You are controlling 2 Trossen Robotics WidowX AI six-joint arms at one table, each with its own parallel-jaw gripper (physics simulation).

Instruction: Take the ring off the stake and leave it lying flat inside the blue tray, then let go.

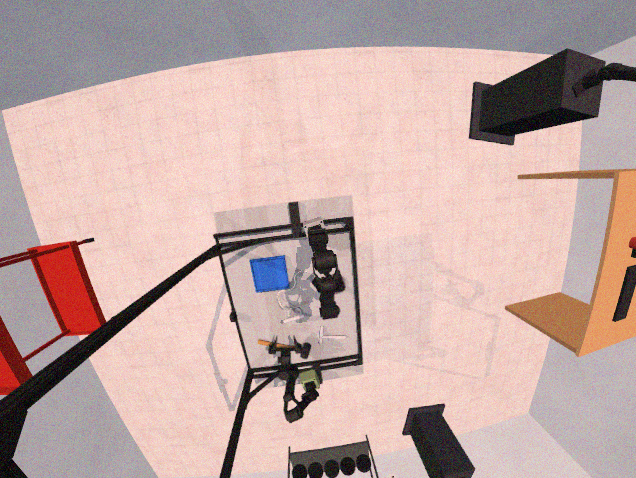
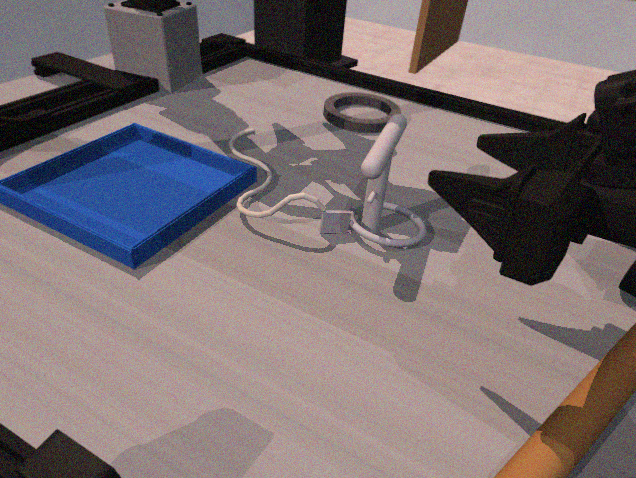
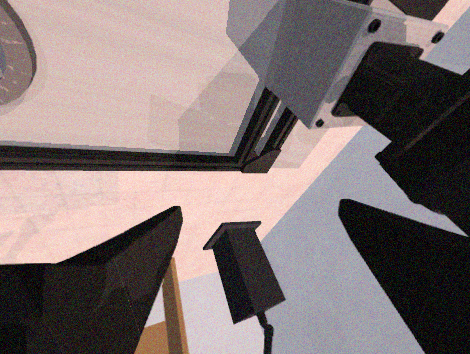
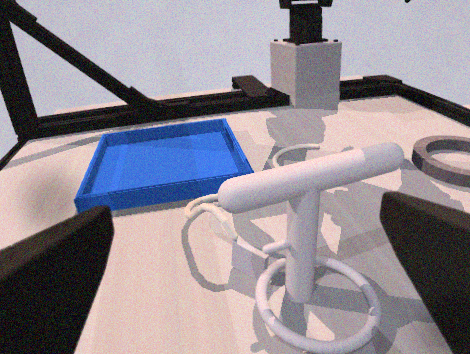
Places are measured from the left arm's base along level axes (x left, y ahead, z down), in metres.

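Where they show: left gripper, fingertip midpoint: (image 3: 258,209); right gripper, fingertip midpoint: (image 1: 285,335) (image 2: 455,157) (image 4: 248,212); left arm's base, link origin: (image 1: 315,232) (image 2: 151,5) (image 3: 372,83) (image 4: 304,41); right arm's base, link origin: (image 1: 310,385).
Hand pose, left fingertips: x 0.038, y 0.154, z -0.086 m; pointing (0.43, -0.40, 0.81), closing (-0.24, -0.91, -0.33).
Things, the pixels of their centre, and the offset from my left fingertips. "spot": a spot on its surface instead.
- stake, body centre: (image 4: 313,265) (image 2: 375,205) (image 1: 294,311) dx -0.299, dy +0.279, dz +0.176 m
- thin pale ring, body centre: (image 4: 298,287) (image 2: 373,222) dx -0.312, dy +0.283, dz +0.189 m
- blue tray, body centre: (image 2: 134,182) (image 4: 165,156) (image 1: 270,274) dx -0.353, dy +0.016, dz +0.188 m
- pale cord, surface spot: (image 4: 204,204) spot: dx -0.353, dy +0.204, dz +0.153 m
- small grey block, surface spot: (image 2: 336,222) spot: dx -0.336, dy +0.247, dz +0.185 m
- thick dark ring, body centre: (image 4: 462,159) (image 2: 361,111) dx -0.023, dy +0.195, dz +0.192 m
- orange-handled hammer, body centre: (image 2: 617,375) (image 1: 284,346) dx -0.443, dy +0.498, dz +0.179 m
- white T-shaped piece, body centre: (image 1: 333,335) dx -0.130, dy +0.527, dz +0.189 m
The stake (image 1: 293,319) (image 2: 375,203) (image 4: 301,250) is a light grey post with a thick crossbar on top and a small side peg. The thin pale ring (image 2: 383,239) (image 4: 325,346) lies low around its foot. The blue tray (image 1: 253,277) (image 2: 134,255) (image 4: 150,196) is empty. My right gripper (image 1: 282,339) (image 2: 456,159) (image 4: 248,212) is open with nothing between its fingers, beside the stake, its fingers pointing toward it. My left gripper (image 3: 258,209) is open and empty, away from the ring, pointing over the table's edge.
A pale cord (image 2: 267,210) (image 4: 204,204) runs from a small grey block (image 2: 336,222) by the ring toward the tray. A thick dark ring (image 2: 359,122) (image 3: 17,65) (image 4: 435,167) lies behind the stake. An orange-handled hammer (image 1: 272,343) (image 2: 555,436) lies beneath my right gripper. A white T-shaped piece (image 1: 333,337) lies nearby.
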